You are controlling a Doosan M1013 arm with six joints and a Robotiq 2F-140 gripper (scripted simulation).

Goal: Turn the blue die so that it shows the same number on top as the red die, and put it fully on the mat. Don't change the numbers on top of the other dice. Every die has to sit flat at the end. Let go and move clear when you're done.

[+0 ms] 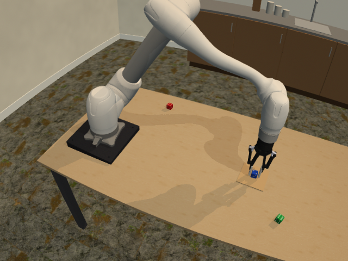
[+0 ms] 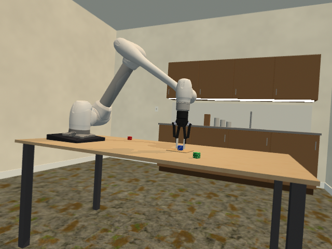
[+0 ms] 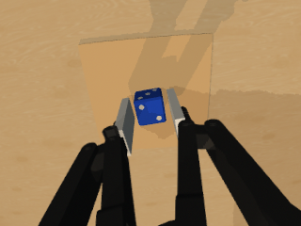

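Now: the blue die 3 cm below my hand. The rest, counted from my hand: green die (13 cm ahead, 23 cm to the right, 3 cm below); then red die (54 cm behind, 43 cm to the left, 3 cm below); then mat (4 cm below).
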